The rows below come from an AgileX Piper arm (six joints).
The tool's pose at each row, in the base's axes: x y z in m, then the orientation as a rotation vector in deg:
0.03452 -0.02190 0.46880 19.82 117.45 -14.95
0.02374 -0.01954 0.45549 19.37 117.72 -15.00
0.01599 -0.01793 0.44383 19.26 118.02 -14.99
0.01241 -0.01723 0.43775 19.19 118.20 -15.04
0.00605 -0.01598 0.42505 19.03 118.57 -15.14
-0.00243 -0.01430 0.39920 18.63 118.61 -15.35
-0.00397 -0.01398 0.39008 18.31 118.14 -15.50
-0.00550 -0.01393 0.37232 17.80 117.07 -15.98
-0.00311 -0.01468 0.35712 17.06 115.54 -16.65
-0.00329 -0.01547 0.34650 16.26 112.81 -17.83
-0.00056 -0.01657 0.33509 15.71 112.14 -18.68
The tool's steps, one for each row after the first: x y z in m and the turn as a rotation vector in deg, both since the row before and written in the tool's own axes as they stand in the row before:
0.01696 -0.00104 -0.00321 -0.16 0.18 -0.38
0.01402 -0.00065 -0.00124 -0.05 0.27 -0.13
0.00708 -0.00029 -0.00019 0.01 0.16 -0.10
0.01424 -0.00040 0.00062 0.00 0.33 -0.22
0.02673 0.00001 0.00531 -0.02 -0.04 -0.37
0.00870 0.00030 0.00313 -0.03 -0.52 -0.20
0.01624 0.00059 0.00732 0.13 -1.15 -0.36
0.01224 0.00109 0.00929 0.18 -1.65 -0.52
0.00952 0.00000 0.00478 0.55 -2.84 -0.58
0.00928 0.00090 0.00720 0.37 -0.77 -0.65

